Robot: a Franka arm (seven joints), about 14 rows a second.
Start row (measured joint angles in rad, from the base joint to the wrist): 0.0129, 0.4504, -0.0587, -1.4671, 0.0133, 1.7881, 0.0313
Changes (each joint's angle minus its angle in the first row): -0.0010, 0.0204, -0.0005, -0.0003, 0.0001, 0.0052, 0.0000; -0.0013, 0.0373, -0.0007, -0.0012, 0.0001, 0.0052, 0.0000; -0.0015, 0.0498, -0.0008, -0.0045, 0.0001, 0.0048, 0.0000; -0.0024, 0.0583, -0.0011, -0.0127, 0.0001, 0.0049, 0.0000; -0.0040, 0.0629, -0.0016, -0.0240, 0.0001, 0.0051, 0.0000; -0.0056, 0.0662, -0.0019, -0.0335, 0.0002, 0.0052, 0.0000; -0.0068, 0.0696, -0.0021, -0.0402, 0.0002, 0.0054, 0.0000; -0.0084, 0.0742, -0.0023, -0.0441, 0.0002, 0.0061, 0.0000; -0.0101, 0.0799, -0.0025, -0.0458, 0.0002, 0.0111, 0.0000; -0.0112, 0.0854, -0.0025, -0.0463, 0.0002, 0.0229, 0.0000; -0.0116, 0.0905, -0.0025, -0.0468, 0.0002, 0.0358, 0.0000; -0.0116, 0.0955, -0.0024, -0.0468, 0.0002, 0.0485, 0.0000; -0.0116, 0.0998, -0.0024, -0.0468, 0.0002, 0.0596, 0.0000
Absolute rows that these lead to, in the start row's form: 0.0119, 0.4708, -0.0592, -1.4674, 0.0134, 1.7933, 0.0313; 0.0116, 0.4877, -0.0594, -1.4683, 0.0134, 1.7933, 0.0313; 0.0114, 0.5002, -0.0595, -1.4716, 0.0134, 1.7929, 0.0313; 0.0105, 0.5087, -0.0598, -1.4798, 0.0134, 1.7930, 0.0313; 0.0089, 0.5133, -0.0603, -1.4911, 0.0134, 1.7932, 0.0313; 0.0073, 0.5166, -0.0606, -1.5006, 0.0135, 1.7933, 0.0313; 0.0061, 0.5200, -0.0608, -1.5073, 0.0135, 1.7935, 0.0313; 0.0045, 0.5246, -0.0610, -1.5112, 0.0135, 1.7942, 0.0313; 0.0028, 0.5303, -0.0612, -1.5129, 0.0135, 1.7992, 0.0313; 0.0017, 0.5358, -0.0612, -1.5134, 0.0135, 1.8110, 0.0313; 0.0013, 0.5409, -0.0612, -1.5139, 0.0135, 1.8239, 0.0313; 0.0013, 0.5459, -0.0611, -1.5139, 0.0135, 1.8366, 0.0313; 0.0013, 0.5502, -0.0611, -1.5139, 0.0135, 1.8477, 0.0313
